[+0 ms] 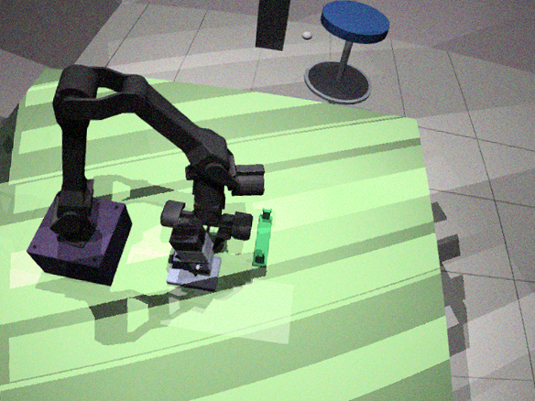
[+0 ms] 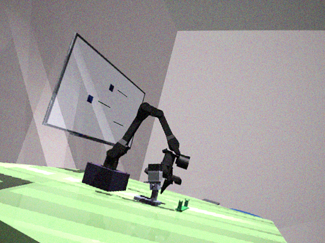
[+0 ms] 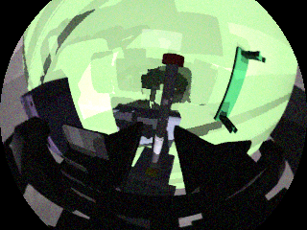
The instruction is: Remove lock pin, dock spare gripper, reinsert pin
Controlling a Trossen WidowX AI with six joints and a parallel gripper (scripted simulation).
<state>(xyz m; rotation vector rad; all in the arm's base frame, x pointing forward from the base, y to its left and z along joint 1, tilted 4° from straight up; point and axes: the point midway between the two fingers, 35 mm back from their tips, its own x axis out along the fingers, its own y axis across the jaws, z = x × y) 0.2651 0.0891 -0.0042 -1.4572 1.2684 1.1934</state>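
The grey mount lies 4 cm to the right of my gripper tip and 1 cm behind it. Also, from my gripper tip: spare gripper (8 cm above, 5 cm to the right); green fixture (11 cm ahead, 8 cm to the left, 2 cm below).
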